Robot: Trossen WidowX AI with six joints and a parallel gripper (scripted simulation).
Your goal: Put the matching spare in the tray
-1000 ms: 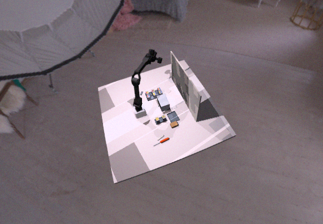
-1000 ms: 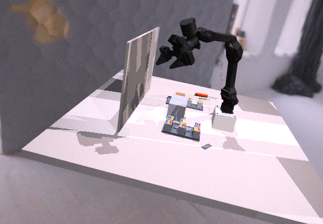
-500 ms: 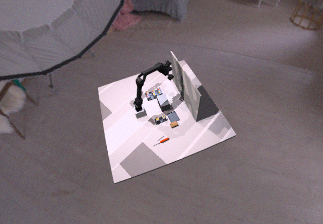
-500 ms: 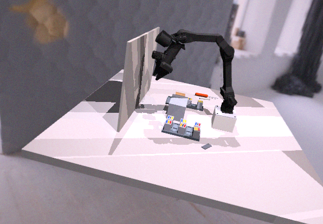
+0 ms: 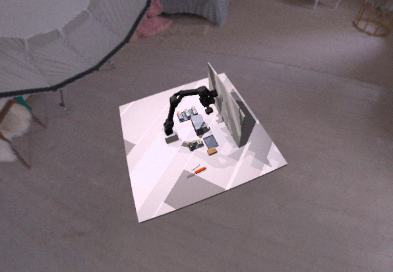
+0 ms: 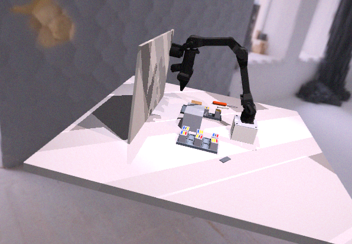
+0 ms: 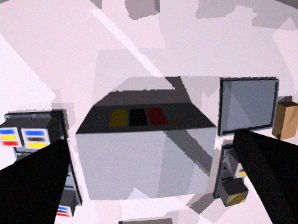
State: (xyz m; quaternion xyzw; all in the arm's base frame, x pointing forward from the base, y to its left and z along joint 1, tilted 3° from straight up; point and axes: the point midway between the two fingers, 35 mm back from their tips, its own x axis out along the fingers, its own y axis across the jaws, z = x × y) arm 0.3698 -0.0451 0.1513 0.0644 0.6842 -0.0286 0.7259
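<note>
Right now my gripper tip is 120 mm past the dark spare block, 230 mm to the right of it and 160 mm above it. Round my gripper tip: tall patterned panel (160 mm ahead, 30 mm to the right, 20 mm above); grey mounted unit (90 mm behind, 20 mm to the left, 150 mm below); grey-blue tray (80 mm behind, 190 mm to the right, 200 mm below).
</note>
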